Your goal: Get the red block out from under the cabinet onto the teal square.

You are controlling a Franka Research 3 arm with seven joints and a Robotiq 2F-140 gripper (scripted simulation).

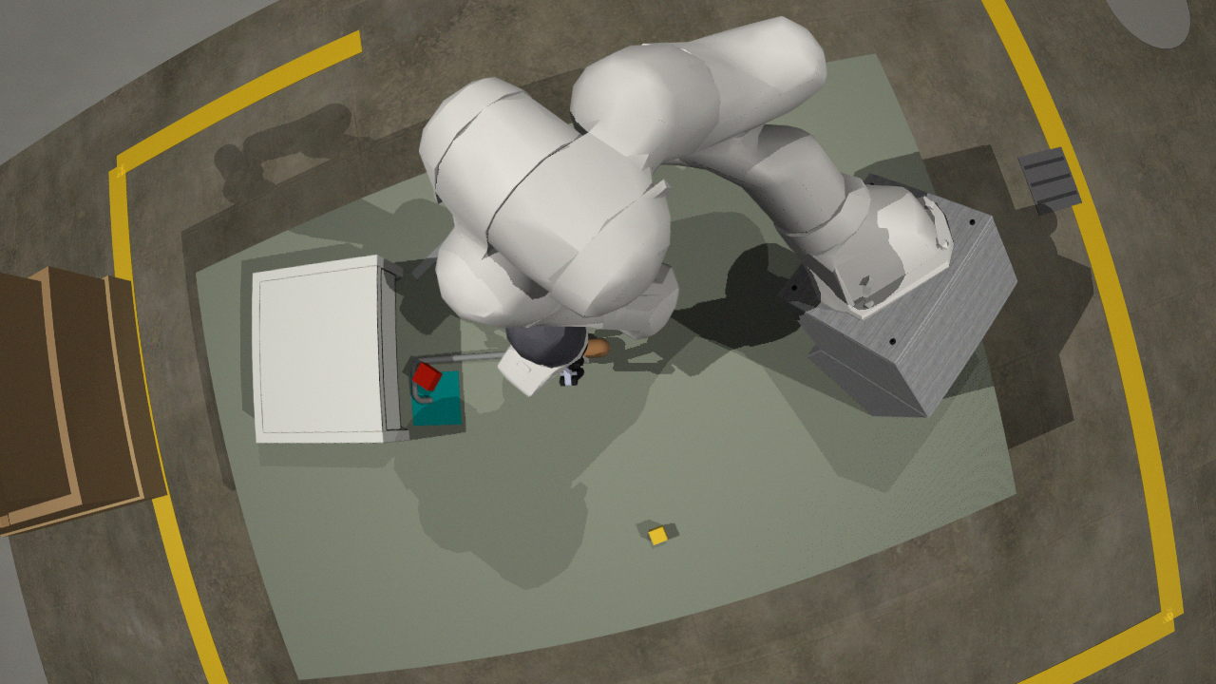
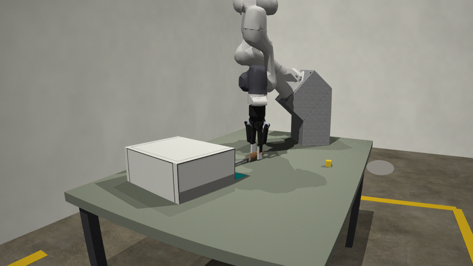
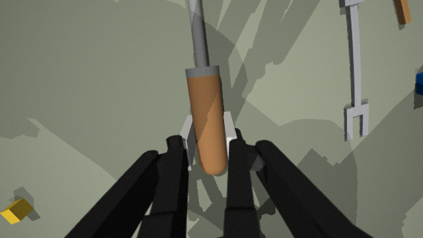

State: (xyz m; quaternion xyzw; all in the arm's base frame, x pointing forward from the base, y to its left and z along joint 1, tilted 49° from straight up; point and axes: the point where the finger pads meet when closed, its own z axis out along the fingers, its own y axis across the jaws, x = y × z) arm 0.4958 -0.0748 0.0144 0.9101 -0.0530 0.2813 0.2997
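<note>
The grey hook tool lies 14 cm ahead of my hand, 2 cm below it and 1 cm to the right of it. Also, from my hand: grey fork-ended tool 17 cm to the right, 3 cm below; wooden stick 23 cm to the right, 11 cm ahead, 3 cm below; blue block 26 cm to the right, 5 cm behind, 2 cm below.
</note>
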